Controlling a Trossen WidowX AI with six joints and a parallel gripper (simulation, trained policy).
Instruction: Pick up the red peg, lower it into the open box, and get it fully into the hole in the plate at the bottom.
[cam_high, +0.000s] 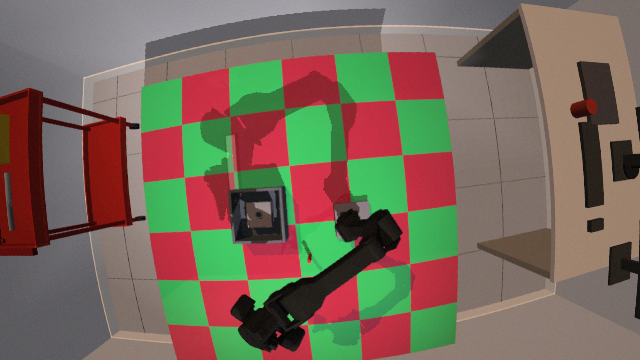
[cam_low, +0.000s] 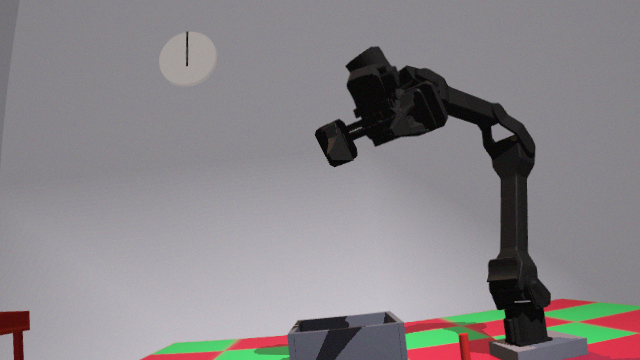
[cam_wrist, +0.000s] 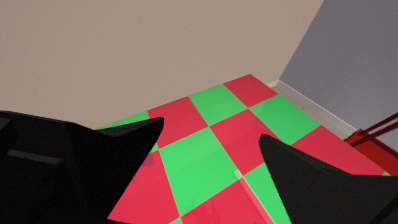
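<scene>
Now: gripper tip 14 cm past the red peg, 12 cm to the left of it and 30 cm above it. The rest, counted from my gripper tip: plate: 2 cm ahead, 30 cm to the right, 30 cm below; then grey box: 2 cm ahead, 30 cm to the right, 32 cm below.
</scene>
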